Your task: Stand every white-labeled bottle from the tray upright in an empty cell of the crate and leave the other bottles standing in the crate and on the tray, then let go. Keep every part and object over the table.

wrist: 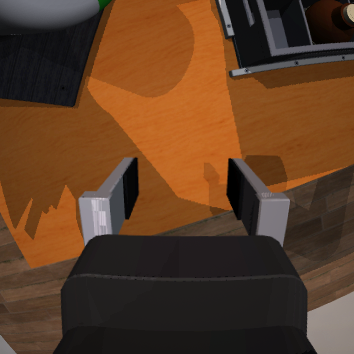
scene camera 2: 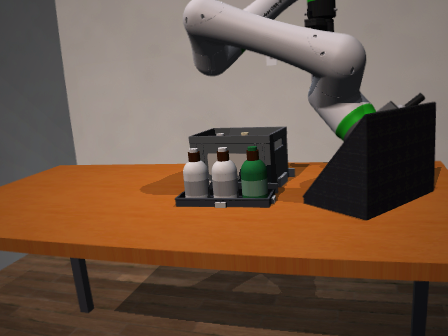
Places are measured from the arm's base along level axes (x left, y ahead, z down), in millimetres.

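Pixels of known places: gripper, fingertip midpoint: (wrist: pixel 182 176); arm's base, link origin: (scene camera 2: pixel 374 144).
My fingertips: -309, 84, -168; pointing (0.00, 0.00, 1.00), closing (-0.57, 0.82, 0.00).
For each thing: its top centre in the pictures, then the offset to it from my fingertips, as dx, dy, dz. "spot": a spot on its surface instead.
- dark tray, surface spot: (scene camera 2: pixel 245 203) spot: +327, +278, +307
- green bottle, top centre: (scene camera 2: pixel 252 146) +281, +249, +158
- dark crate, top centre: (scene camera 2: pixel 238 131) +57, +289, +143
- white cap, top centre: (scene camera 2: pixel 220 133) -13, +355, +155
- beige cap, top centre: (scene camera 2: pixel 244 132) +14, +269, +155
- brown bottle, surface spot: (wrist: pixel 325 22) spot: +19, +245, +197
Two white bottles with grey lower bands, one at the left (scene camera 2: pixel 195 172) and one in the middle (scene camera 2: pixel 224 172), stand upright on the dark tray (scene camera 2: pixel 245 203) beside a green bottle (scene camera 2: pixel 254 171). The dark crate (scene camera 2: pixel 225 140) (wrist: pixel 300 51) stands behind the tray; a white cap (scene camera 2: pixel 220 134) and a beige cap (scene camera 2: pixel 244 134) show above its rim. In the wrist view, a brown bottle (wrist: pixel 325 22) with a beige cap stands in the crate at the upper right. My gripper (wrist: pixel 182 176) is open and empty, high up and away from the crate; its fingertips are hidden in the scene view.
The black wedge-shaped arm base (scene camera 2: pixel 395 160) (wrist: pixel 40 70) stands to the right of the tray and crate in the scene view. The arm (scene camera 2: pixel 280 40) reaches over and behind the crate. The table's edge (scene camera 2: pixel 225 258) and the floor (wrist: pixel 320 225) beyond the table also show.
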